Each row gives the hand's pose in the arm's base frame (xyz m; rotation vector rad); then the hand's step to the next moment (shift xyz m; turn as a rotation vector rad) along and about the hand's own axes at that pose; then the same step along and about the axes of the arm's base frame.
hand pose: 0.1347 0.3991 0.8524 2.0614 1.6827 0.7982
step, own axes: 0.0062 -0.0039 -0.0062 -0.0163 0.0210 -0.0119
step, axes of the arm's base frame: -0.0061 0.0064 0.0037 0.0065 -0.0214 0.0186
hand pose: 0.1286 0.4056 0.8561 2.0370 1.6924 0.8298
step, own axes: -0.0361 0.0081 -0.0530 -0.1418 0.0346 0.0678
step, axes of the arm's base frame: -0.0318 -0.0416 0.0379 0.0545 -0.1393 -0.0595
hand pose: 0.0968 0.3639 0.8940 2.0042 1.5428 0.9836
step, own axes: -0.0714 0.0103 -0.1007 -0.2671 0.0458 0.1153
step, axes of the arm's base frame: -0.0779 -0.0798 0.0539 0.0808 -0.2577 -0.1175
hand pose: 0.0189 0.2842 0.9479 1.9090 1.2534 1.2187
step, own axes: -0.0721 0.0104 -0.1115 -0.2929 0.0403 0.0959
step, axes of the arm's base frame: -0.1069 -0.0737 0.0296 0.0571 -0.2795 -0.1234
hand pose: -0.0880 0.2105 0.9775 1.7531 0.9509 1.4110
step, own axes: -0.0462 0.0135 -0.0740 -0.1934 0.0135 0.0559
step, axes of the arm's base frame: -0.0777 -0.0419 0.0024 0.0288 -0.1776 -0.0914
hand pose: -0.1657 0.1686 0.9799 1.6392 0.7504 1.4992
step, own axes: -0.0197 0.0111 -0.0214 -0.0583 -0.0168 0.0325
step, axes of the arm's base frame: -0.0246 -0.0191 -0.0009 0.0258 -0.0450 -0.0453
